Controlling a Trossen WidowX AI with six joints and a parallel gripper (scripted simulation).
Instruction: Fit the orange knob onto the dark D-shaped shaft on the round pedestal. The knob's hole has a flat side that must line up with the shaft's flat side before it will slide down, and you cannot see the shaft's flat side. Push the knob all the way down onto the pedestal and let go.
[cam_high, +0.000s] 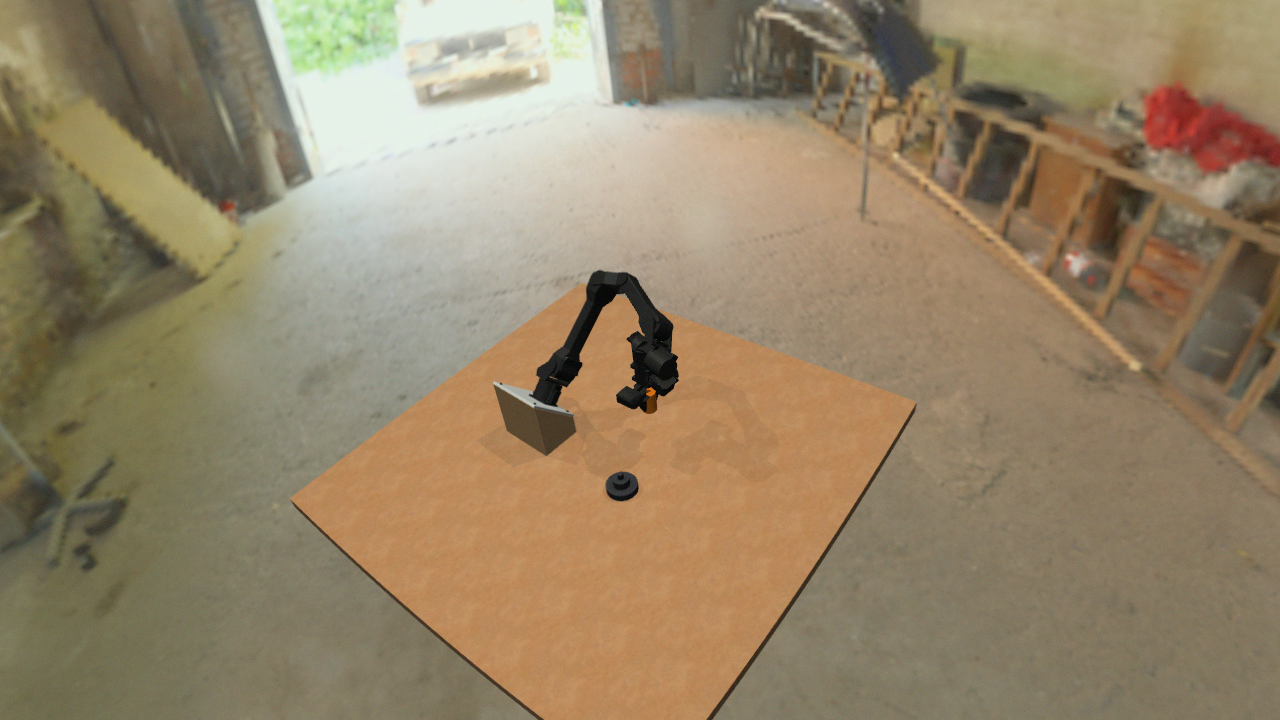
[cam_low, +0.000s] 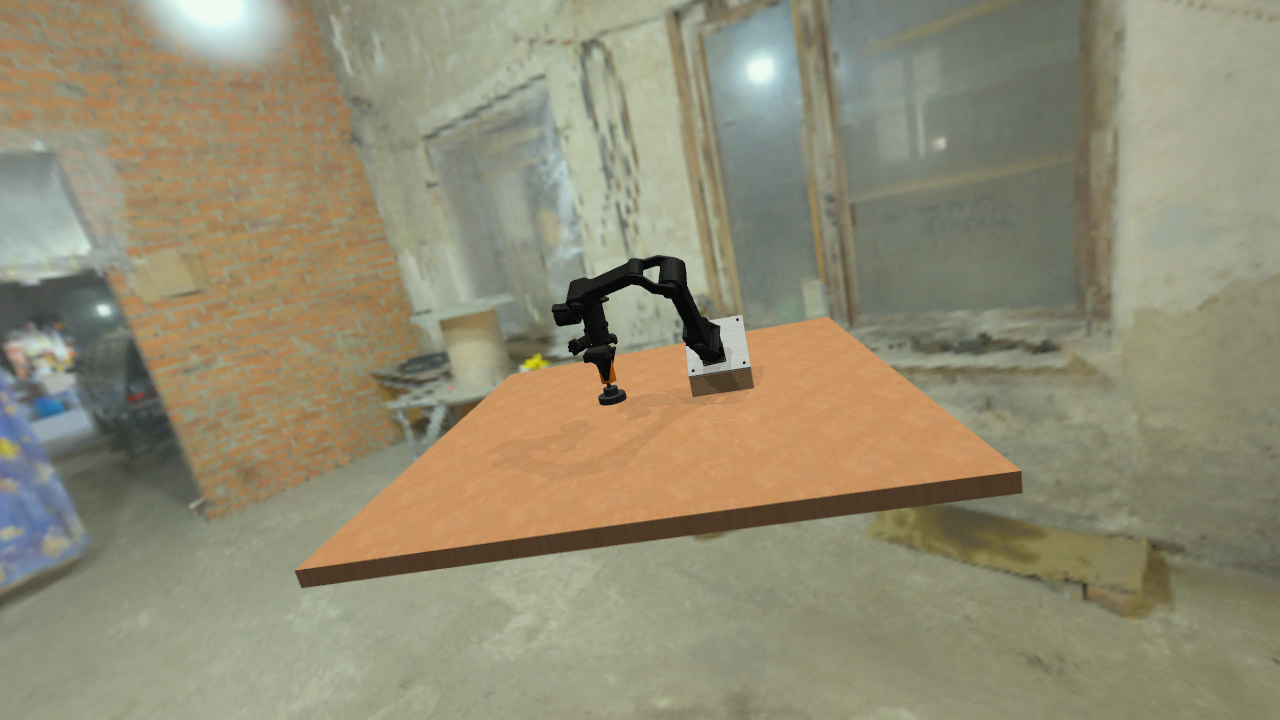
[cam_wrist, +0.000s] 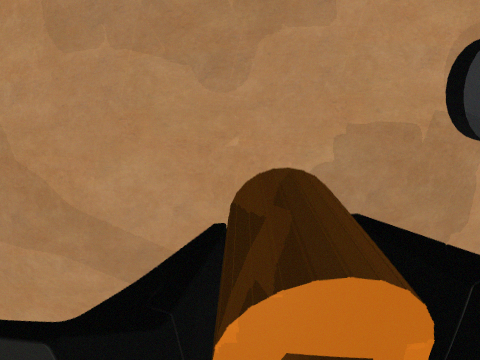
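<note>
Now: gripper tip 40 mm short of the pedestal, 190 mm to the left of it and 90 mm above it. From my gripper tip the other things lie so: orange knob (20 mm above).
</note>
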